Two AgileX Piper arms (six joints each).
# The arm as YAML. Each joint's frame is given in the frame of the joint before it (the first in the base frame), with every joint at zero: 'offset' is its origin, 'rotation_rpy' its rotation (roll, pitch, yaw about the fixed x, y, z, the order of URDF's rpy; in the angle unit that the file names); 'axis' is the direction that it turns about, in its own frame. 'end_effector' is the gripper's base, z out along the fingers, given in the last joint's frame.
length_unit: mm
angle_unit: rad
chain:
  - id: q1
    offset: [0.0, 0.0, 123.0]
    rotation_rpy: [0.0, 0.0, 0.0]
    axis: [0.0, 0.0, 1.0]
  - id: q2
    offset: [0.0, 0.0, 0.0]
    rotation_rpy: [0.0, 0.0, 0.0]
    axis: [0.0, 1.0, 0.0]
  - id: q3
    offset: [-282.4, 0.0, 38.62]
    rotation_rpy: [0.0, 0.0, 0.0]
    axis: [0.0, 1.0, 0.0]
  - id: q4
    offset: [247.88, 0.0, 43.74]
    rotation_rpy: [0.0, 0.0, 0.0]
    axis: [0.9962, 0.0, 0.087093]
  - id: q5
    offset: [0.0, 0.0, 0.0]
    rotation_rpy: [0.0, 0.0, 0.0]
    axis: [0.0, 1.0, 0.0]
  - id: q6
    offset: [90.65, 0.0, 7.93]
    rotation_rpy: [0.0, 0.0, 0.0]
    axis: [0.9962, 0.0, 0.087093]
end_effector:
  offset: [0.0, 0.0, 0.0]
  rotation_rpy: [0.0, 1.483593, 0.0]
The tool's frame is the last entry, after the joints.
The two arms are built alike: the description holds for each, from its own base.
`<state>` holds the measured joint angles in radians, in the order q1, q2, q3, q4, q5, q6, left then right.
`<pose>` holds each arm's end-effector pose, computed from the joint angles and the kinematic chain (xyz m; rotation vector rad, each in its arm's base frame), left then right.
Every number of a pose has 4 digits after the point. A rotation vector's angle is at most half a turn.
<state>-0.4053 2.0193 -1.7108 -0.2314 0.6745 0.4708 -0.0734 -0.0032 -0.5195 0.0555 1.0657 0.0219</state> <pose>0.4212 -0.1949 0.2576 0.8940 2.2857 -0.2275 -0.0076 0.0050 0.2824 0.0930 2.0234 0.0336</pose>
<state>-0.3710 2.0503 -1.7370 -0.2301 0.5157 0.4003 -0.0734 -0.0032 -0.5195 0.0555 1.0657 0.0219</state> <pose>0.4447 -0.1840 0.2606 0.7040 2.1952 -0.2178 -0.0076 0.0050 0.2824 0.0930 2.0234 0.0336</pose>
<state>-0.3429 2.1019 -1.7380 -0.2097 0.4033 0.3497 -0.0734 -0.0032 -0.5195 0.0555 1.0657 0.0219</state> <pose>0.4632 -0.1733 0.2431 0.5981 2.1662 -0.1924 -0.0076 0.0050 0.2824 0.0930 2.0234 0.0336</pose>
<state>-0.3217 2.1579 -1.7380 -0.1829 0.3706 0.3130 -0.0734 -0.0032 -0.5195 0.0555 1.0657 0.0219</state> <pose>0.4747 -0.1645 0.2173 0.5564 2.2031 -0.1696 -0.0076 0.0050 0.2824 0.0930 2.0234 0.0336</pose>
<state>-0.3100 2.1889 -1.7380 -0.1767 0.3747 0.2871 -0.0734 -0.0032 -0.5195 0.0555 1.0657 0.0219</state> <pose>0.4789 -0.1596 0.2014 0.5274 2.2469 -0.1702 -0.0076 0.0050 0.2824 0.0930 2.0234 0.0336</pose>
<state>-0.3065 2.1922 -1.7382 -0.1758 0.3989 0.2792 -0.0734 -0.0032 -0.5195 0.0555 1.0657 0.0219</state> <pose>0.4782 -0.1578 0.1982 0.5240 2.2757 -0.1739 -0.0076 0.0050 0.2824 0.0930 2.0234 0.0336</pose>
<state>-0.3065 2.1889 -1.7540 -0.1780 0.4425 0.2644 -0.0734 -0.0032 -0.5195 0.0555 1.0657 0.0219</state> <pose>0.4771 -0.1582 0.2019 0.5164 2.3027 -0.1885 -0.0076 0.0050 0.2824 0.0930 2.0234 0.0336</pose>
